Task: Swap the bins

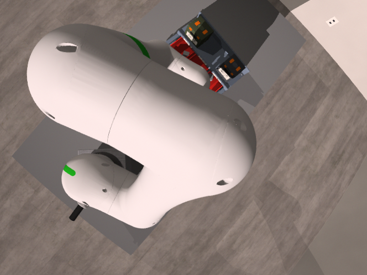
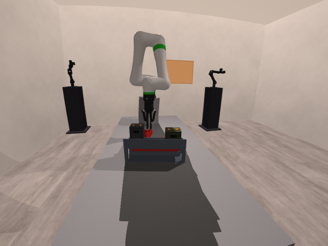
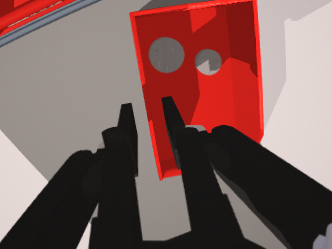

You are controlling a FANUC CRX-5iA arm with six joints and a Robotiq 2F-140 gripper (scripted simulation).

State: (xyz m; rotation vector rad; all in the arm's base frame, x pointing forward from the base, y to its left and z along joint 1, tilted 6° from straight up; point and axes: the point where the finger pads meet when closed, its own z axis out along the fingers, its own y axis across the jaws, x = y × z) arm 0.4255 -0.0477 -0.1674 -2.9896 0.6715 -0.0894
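Right now the grey disc is 11 cm below my hand, 4 cm to the right of it and 2 cm ahead of it. The rest, counted from my hand: grey shelf 24 cm ahead, 5 cm below, 2 cm to the left; grey part 26 cm ahead, 11 cm to the left, 10 cm below.
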